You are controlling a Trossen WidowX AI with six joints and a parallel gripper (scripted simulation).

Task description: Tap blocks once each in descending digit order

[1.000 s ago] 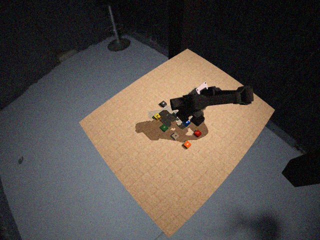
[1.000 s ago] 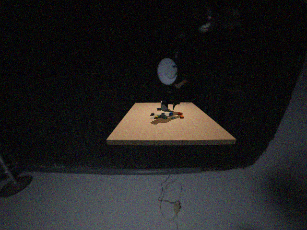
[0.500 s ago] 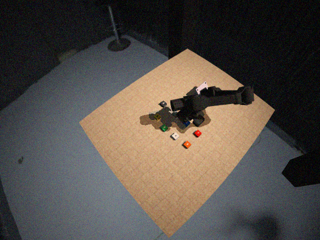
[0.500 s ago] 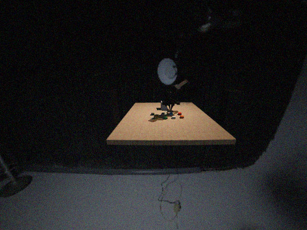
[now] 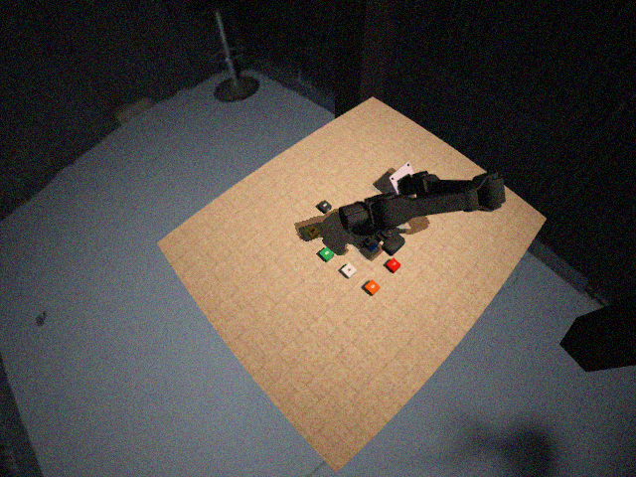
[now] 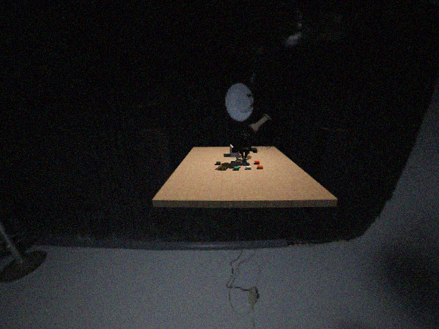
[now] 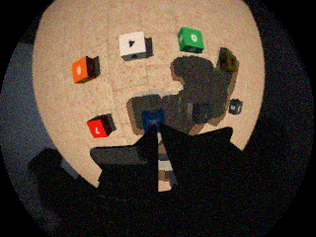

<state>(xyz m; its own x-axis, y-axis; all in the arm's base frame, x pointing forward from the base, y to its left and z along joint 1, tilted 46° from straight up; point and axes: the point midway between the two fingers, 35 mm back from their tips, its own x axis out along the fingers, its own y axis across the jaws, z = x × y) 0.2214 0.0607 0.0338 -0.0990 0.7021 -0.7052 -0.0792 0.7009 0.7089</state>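
Now: the blue block 10 mm to the left of my gripper tip and 10 mm below it. Round my gripper tip: white block 110 mm ahead, 30 mm to the left, 10 mm below; red block 100 mm to the left, 10 mm below; green block 130 mm ahead, 60 mm to the right, 10 mm below.
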